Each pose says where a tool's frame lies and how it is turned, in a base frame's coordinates. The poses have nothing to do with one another.
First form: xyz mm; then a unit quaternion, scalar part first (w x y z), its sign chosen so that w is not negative.
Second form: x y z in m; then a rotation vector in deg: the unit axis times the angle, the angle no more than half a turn. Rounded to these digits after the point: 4 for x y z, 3 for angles.
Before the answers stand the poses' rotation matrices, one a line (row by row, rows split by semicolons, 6 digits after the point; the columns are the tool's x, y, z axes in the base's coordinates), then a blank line. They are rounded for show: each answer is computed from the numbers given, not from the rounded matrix.
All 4 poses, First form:
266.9 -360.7 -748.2 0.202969 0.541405 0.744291 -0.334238
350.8 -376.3 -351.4 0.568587 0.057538 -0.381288 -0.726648
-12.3 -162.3 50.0 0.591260 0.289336 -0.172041 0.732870
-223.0 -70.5 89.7 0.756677 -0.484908 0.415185 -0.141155
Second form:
-0.331368 0.941606 -0.059780; 0.670246 0.190331 -0.717318; -0.664052 -0.277764 -0.694177
-0.346796 0.782448 -0.517211; -0.870203 -0.062656 0.488694; 0.349971 0.619555 0.702618
-0.133393 -0.966188 0.220649; 0.767078 -0.241627 -0.594313; 0.627533 0.089978 0.773373
0.615393 -0.189036 0.765217; -0.616271 0.489879 0.616627; -0.491428 -0.851049 0.184971

0.2669 -0.3607 -0.7482 86.575 119.017 -53.447
0.3508 -0.3763 -0.3514 7.743 -51.308 -97.782
-0.0123 -0.1623 0.0500 38.570 -22.934 97.694
-0.2230 -0.0705 0.0897 -60.563 51.855 -17.630

